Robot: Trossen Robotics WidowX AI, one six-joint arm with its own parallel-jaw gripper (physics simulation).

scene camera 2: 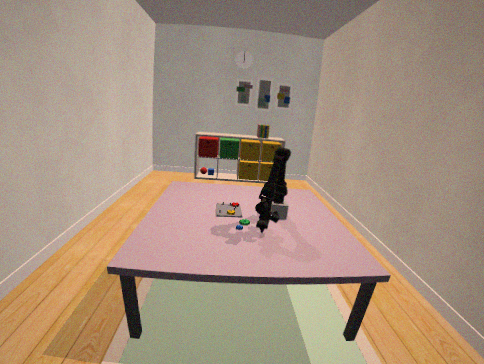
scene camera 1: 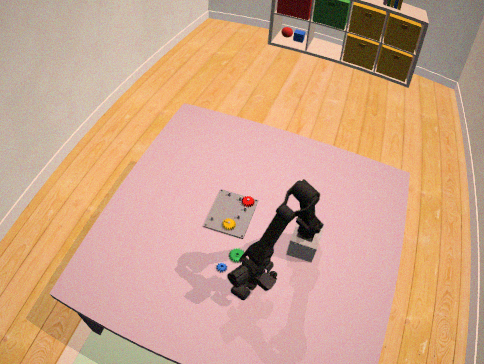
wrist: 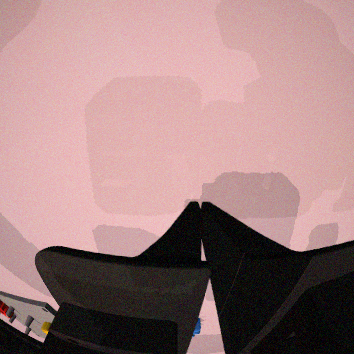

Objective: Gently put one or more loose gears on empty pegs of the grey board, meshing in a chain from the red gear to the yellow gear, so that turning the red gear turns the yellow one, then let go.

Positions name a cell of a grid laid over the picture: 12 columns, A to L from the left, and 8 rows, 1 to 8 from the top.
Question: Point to a grey board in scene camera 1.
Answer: F5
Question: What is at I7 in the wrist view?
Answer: My gripper.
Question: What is my gripper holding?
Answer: Nothing.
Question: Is my gripper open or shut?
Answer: Shut.
